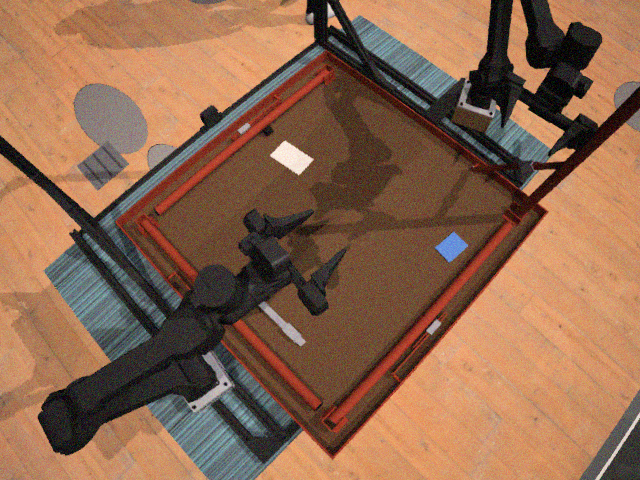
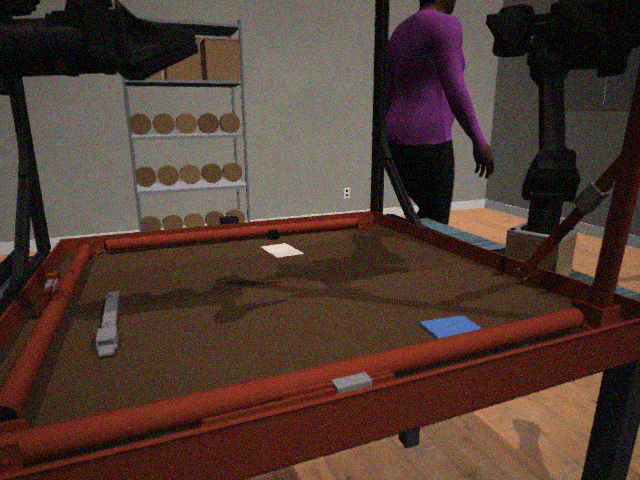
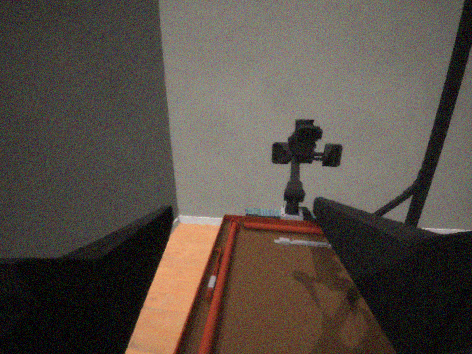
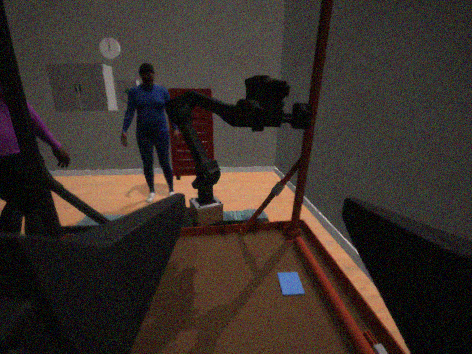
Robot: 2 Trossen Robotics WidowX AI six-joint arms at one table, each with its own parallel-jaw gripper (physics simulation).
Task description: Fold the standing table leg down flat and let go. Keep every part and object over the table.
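Places are measured from the left arm's base along level axes (x right, y ahead, z up), in metres.
Where they show: left gripper, fingertip midpoint: [image 1: 526,140] [image 2: 520,13] [image 3: 243,208] [image 4: 291,114]; right gripper, fingertip midpoint: [image 1: 329,230] [image 2: 196,42] [image 3: 308,157] [image 4: 263,204]; left arm's base at its link origin: [image 1: 479,97] [image 2: 542,229] [image 4: 205,200]; right arm's base at its link origin: [image 1: 199,379] [image 3: 291,211].
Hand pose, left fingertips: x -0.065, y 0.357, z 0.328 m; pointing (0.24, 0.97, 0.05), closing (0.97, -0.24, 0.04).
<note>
Each offset is from my left fingertips to the top centre of the thing. "pt": to the spot under its first point.
The standing red table leg [image 1: 604,129] [image 2: 620,232] [image 4: 320,50] rises from the right corner of the upturned table [image 2: 413,413]. Its slanted brace {pt dz -0.273, dx -0.032, dy -0.129 m} [image 2: 558,232] [image 4: 265,205] runs to the table's edge. Three other red legs {pt dz -0.369, dx +0.657, dy +0.102 m} [image 1: 206,173] {pt dz -0.348, dx +0.289, dy +0.466 m} [image 1: 279,363] {pt dz -0.345, dx +0.035, dy +0.260 m} [image 1: 423,317] lie flat along the sides. My left gripper [image 1: 527,139] [image 3: 243,208] is open and empty, raised beside the standing leg; contact with it cannot be told. My right gripper [image 1: 329,229] [image 4: 263,204] is open and empty, high above the table, well away from that leg.
A blue square {pt dz -0.370, dx +0.020, dy +0.066 m} [image 1: 451,246] [image 2: 449,326] [image 4: 291,283], a white card {pt dz -0.388, dx +0.474, dy -0.030 m} [image 1: 292,157] [image 2: 281,250] and a grey bar-shaped tool {dz -0.362, dx +0.362, dy +0.365 m} [image 1: 281,324] [image 2: 107,325] [image 3: 300,243] lie on the table's underside. Black posts [image 1: 320,20] [image 2: 379,103] stand around the table.
</note>
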